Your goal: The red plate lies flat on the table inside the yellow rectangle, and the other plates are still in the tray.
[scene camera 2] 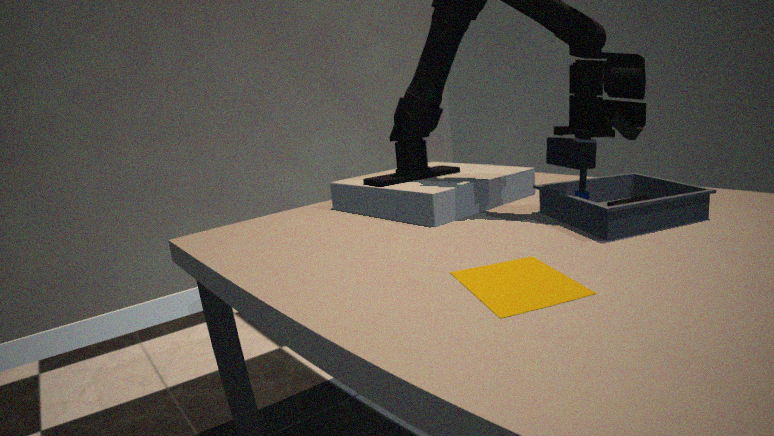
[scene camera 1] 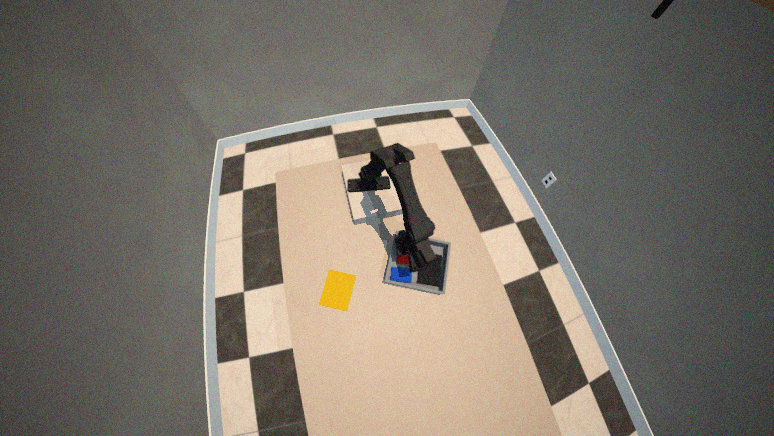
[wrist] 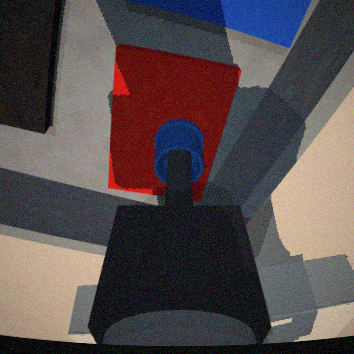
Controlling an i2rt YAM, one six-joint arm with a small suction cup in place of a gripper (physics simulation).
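Pixels of known places: hand at its tool point: [wrist: 178, 133]; arm's base at its link origin: [scene camera 2: 413, 177] [scene camera 1: 368, 184].
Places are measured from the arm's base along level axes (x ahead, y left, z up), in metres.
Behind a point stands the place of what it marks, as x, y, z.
The red plate [wrist: 168, 88] {0.368, 0.119, -0.041} [scene camera 1: 403, 259] {0.366, 0.110, -0.040} hangs on my suction cup [wrist: 179, 147] [scene camera 2: 582, 193], which presses on the plate's near half. The cup is at about the height of the rim of the grey tray [scene camera 2: 639, 216] {0.472, 0.084, -0.030} [scene camera 1: 445, 266] {0.426, 0.277, -0.015} [wrist: 53, 207] {0.292, 0.196, -0.029}. The plate is lifted a little off the tray floor and casts a shadow there. In scene camera 2 the tray wall hides the plate. A blue plate [wrist: 267, 17] {0.405, 0.071, -0.045} [scene camera 1: 400, 274] {0.427, 0.088, -0.044} and a black plate [wrist: 24, 63] {0.383, 0.193, -0.044} [scene camera 2: 627, 201] {0.370, 0.221, -0.044} lie in the tray. The yellow rectangle [scene camera 1: 337, 290] {0.461, -0.178, -0.057} [scene camera 2: 522, 285] {0.468, -0.180, -0.057} lies bare on the table, left of the tray.
The arm's base stands on a grey block [scene camera 2: 411, 203] {0.121, -0.091, -0.022} [scene camera 1: 357, 208] {0.122, -0.063, 0.000} at the far end of the table, behind the tray. The tray's walls surround the plates.
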